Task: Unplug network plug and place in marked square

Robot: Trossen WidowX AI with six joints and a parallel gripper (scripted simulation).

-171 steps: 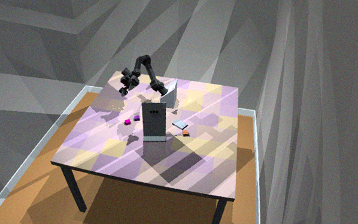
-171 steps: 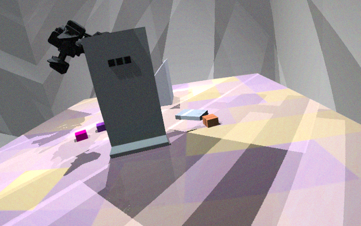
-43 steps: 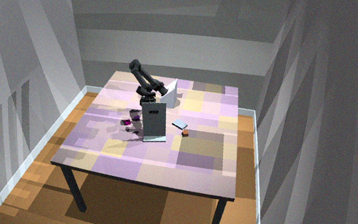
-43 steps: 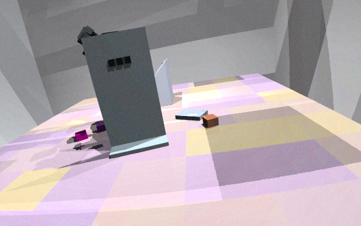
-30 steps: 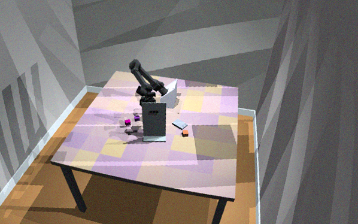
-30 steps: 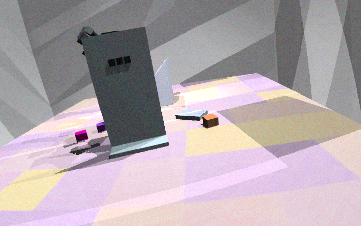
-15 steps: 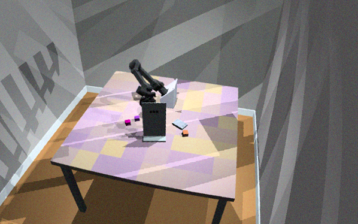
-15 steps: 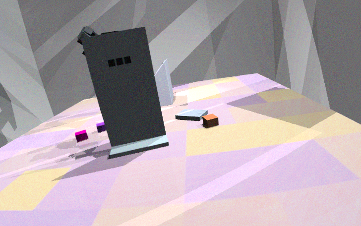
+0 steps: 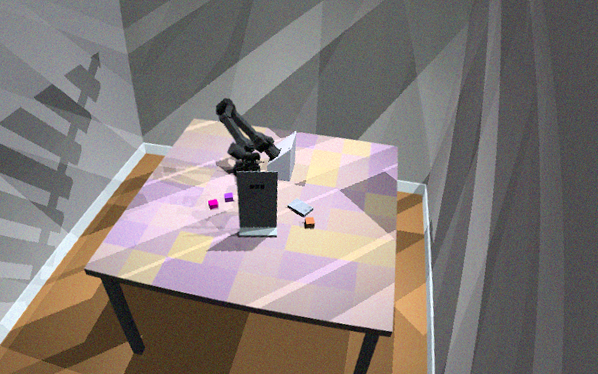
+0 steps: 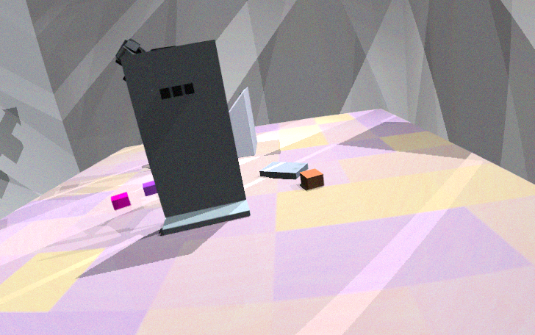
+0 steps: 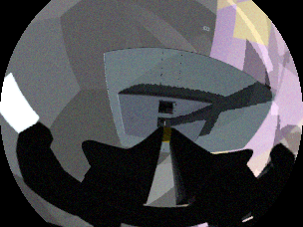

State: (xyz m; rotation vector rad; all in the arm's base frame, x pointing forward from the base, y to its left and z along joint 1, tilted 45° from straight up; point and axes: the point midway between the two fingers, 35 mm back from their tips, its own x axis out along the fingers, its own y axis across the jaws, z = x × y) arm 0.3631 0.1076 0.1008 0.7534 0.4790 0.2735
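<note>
Now: the green mark 18 cm behind my gripper tip, 5 cm to the right of it and 25 cm below it. Round my gripper tip: orange cube: 7 cm behind, 23 cm to the left, 24 cm below; network plug: right at my gripper tip; grey upright panel: 3 cm ahead, 1 cm to the left, 10 cm below.
</note>
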